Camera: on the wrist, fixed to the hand. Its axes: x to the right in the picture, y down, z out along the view.
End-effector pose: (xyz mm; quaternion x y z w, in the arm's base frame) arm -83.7 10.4 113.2 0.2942 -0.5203 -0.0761 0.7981
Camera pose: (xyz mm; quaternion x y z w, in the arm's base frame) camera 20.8 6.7 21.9 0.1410 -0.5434 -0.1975 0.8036
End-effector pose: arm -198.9 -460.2 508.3 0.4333 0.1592 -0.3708 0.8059
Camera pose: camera -260.5 -379.9 413.2 0.2506 0.1785 -0.3694 0.8768
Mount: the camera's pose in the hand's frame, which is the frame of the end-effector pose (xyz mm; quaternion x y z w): -23.5 -72.4 -116.1 -0.1853 -0.0629 -0.0100 0.9806
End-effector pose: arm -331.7 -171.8 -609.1 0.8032 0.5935 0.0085 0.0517
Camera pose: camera -416.3 -164.7 -499.3 0.7726 0.5852 0.0673 0.2369
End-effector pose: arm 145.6 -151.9 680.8 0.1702 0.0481 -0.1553 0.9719
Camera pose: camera 95.6 -169.8 552.5 -0.0234 0.0165 -0.1638 0.9861
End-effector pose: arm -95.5 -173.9 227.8 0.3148 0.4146 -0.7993 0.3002
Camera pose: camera -105.0 -35.4 226.6 0.1986 0.5389 -0.7298 0.3708
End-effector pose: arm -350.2 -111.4 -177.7 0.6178 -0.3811 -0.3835 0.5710
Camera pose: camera -252.0 -37.9 -242.8 0.4797 -0.3324 -0.4912 0.6466
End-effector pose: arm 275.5 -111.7 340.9 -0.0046 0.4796 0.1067 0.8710
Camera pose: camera 180.2 -199.5 291.0 -0.1640 0.3957 0.1851 0.8845
